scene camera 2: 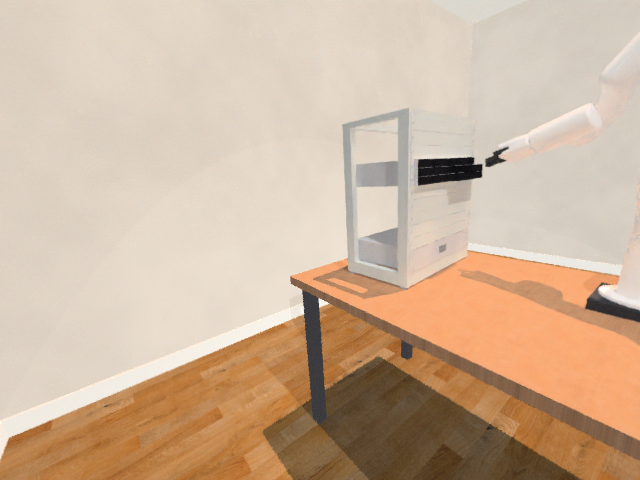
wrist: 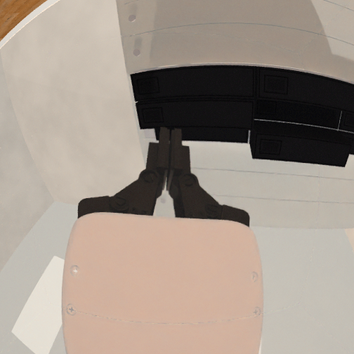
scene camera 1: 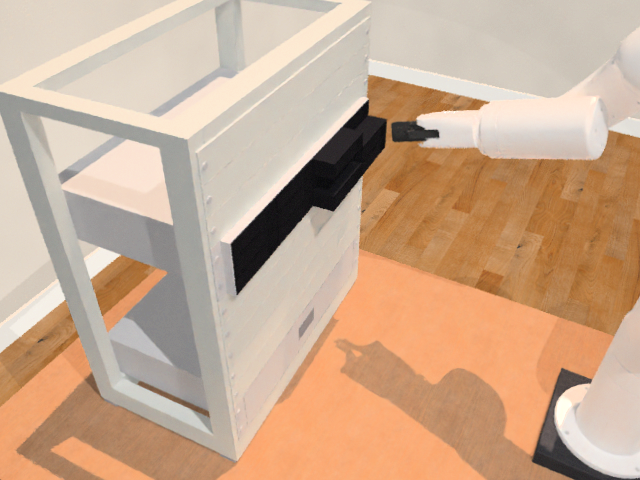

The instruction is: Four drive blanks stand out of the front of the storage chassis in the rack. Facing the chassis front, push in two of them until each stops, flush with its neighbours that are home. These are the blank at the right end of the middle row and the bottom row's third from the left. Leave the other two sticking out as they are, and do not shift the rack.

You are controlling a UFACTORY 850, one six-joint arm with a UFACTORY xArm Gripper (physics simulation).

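Note:
The white rack (scene camera 1: 180, 232) (scene camera 2: 404, 206) holds the chassis with black blanks. The wrist view shows it upside down. The middle row's right-end blank (scene camera 1: 374, 135) (wrist: 200, 114) sticks out. The bottom row's third from the left (scene camera 1: 334, 196) (wrist: 312, 84) sticks out too. Also out are the bottom row's right-end blank (wrist: 200, 82) and the top row's third (scene camera 1: 336, 152) (wrist: 302, 150). My gripper (scene camera 1: 393, 131) (scene camera 2: 488, 161) (wrist: 168, 140) is shut and empty. Its tips are a small gap in front of the middle right-end blank, overlapping its upper edge in the wrist view.
The rack stands on the orange table (scene camera 1: 413, 413) (scene camera 2: 439, 320). A grey drawer-like unit (scene camera 1: 118, 217) (scene camera 2: 377, 174) sits behind the chassis front, and another unit (scene camera 1: 155, 361) (scene camera 2: 379, 250) is low in the rack. The arm's base plate (scene camera 1: 547, 439) (scene camera 2: 612, 307) is at the right.

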